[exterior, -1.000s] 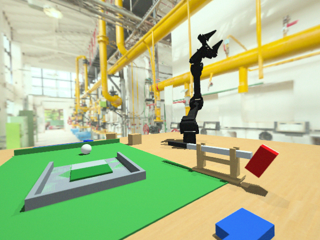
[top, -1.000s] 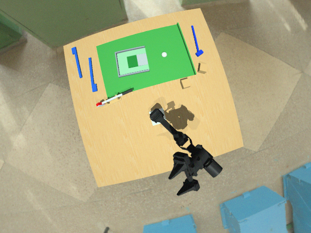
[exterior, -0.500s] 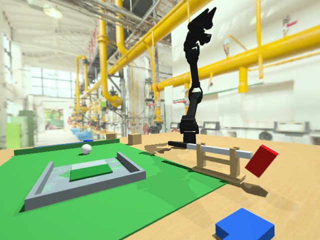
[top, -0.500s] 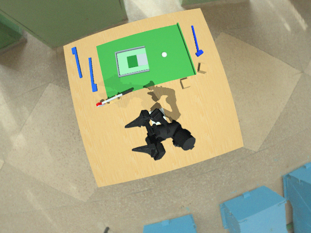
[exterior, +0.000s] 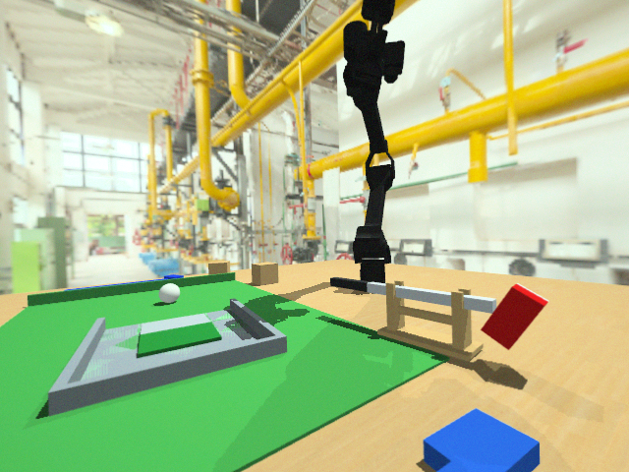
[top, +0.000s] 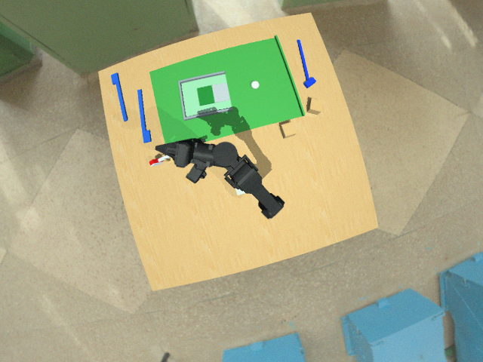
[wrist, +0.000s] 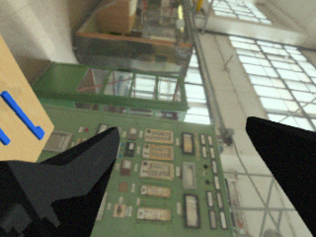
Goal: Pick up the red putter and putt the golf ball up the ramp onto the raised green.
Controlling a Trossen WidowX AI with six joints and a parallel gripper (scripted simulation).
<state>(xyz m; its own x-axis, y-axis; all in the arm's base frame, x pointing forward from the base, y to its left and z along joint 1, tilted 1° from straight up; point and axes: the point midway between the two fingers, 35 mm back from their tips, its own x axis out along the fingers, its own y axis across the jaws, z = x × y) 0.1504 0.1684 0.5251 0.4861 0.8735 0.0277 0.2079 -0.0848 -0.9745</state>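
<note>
The red putter is 6 cm ahead of my gripper tip, 7 cm to the left of it and 48 cm below it. Also, from my gripper tip: wooden rack: 7 cm ahead, 9 cm to the left, 50 cm below; then white golf ball: 28 cm ahead, 41 cm to the right, 51 cm below.
</note>
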